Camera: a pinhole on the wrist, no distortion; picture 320 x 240 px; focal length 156.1 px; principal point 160.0 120.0 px. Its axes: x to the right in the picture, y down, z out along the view. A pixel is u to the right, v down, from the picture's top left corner.
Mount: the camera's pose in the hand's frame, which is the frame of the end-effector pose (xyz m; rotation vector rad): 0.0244 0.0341 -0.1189 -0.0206 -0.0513 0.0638
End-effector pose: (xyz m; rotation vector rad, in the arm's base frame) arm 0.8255 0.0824 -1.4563 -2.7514 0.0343 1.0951
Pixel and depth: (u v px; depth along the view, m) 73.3 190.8 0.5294
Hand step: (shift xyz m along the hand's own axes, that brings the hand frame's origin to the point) -0.3113 0.2648 0.3895
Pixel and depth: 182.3 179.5 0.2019
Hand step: 0.0378 0.1166 0.0824
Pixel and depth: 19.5 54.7 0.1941
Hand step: -0.1547 -0.0545 0.0679
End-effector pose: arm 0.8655 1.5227 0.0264 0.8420 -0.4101 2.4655
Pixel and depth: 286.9 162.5 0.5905
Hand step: 0.4620 0.2365 0.4914
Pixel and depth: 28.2 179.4 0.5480
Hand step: -0.4784 0.2228 0.4002
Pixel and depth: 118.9 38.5 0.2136
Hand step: -0.0357 -0.0767 0.0940
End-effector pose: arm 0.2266 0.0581 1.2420 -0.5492 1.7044 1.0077
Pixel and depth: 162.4 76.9 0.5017
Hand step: 0.0148 -0.0941 0.3855
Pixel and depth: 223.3 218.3 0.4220
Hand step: 0.1563 0.3182 0.3052
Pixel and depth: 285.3 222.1 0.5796
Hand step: 0.4340 0.4532 0.4749
